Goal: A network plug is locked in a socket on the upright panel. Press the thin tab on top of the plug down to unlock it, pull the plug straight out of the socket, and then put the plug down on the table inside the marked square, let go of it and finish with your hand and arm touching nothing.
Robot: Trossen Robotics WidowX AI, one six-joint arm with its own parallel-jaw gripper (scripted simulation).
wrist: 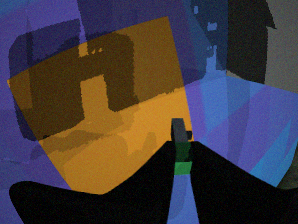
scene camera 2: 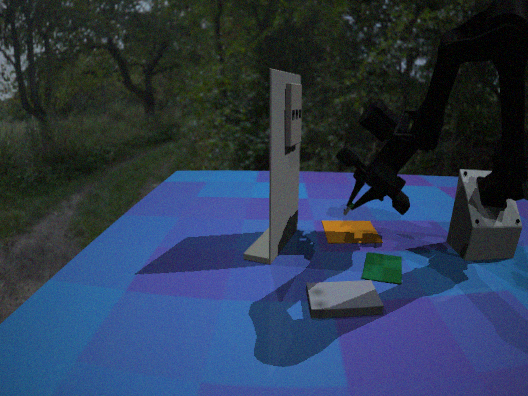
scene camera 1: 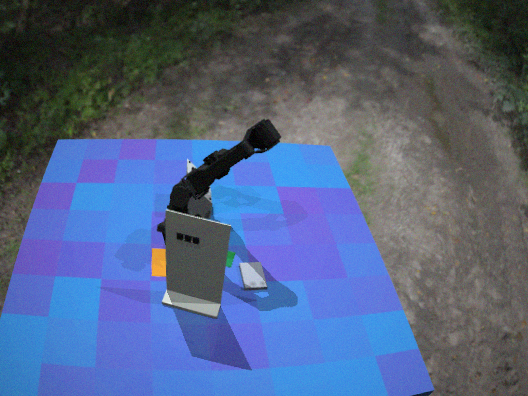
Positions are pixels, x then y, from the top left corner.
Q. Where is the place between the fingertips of the gripper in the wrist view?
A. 181,149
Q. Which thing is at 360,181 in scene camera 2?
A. The gripper.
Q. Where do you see an orange marked square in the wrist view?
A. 100,110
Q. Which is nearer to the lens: the flat grey slab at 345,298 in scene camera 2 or the green square patch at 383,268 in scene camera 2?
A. The flat grey slab.
